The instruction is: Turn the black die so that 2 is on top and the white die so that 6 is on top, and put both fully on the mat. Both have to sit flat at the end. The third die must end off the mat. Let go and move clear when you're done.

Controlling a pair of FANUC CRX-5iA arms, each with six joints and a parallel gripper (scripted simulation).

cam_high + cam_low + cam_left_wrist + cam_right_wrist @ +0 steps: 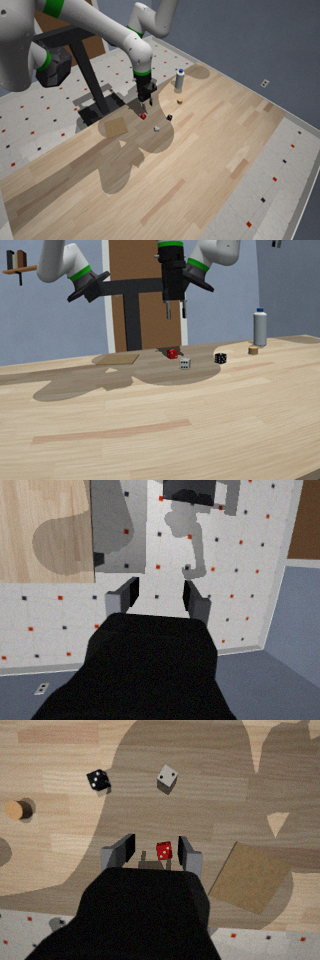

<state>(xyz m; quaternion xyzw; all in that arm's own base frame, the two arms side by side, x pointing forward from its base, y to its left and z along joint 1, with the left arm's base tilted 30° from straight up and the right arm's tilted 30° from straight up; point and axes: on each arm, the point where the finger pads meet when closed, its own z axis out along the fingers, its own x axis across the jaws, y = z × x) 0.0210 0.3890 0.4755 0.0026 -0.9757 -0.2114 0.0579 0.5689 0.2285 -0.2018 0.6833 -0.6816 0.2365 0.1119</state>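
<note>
Right now my right hand is 150 mm above the red die, 40 mm past it and 20 mm to the left of it. Round my right hand: tan mat 220 mm to the right, 170 mm below, 80 mm behind; white die 150 mm below, 100 mm ahead, 10 mm to the left; black die 150 mm below, 140 mm to the left, 70 mm ahead.
</note>
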